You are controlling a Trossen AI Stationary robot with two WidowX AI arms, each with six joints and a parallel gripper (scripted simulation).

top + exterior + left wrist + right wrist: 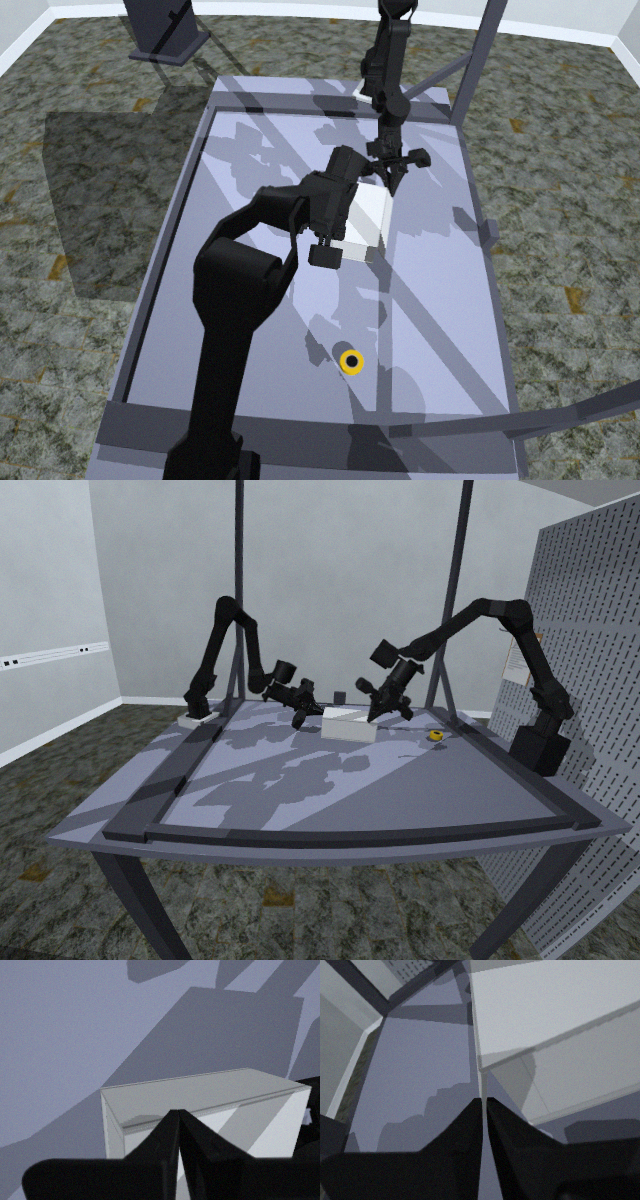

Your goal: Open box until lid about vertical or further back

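Right now the box is 20 mm ahead of my right hand and 120 mm to the left of it.
Now: the box 70 mm behind my left hand, 70 mm to the right of it and 50 mm below it.
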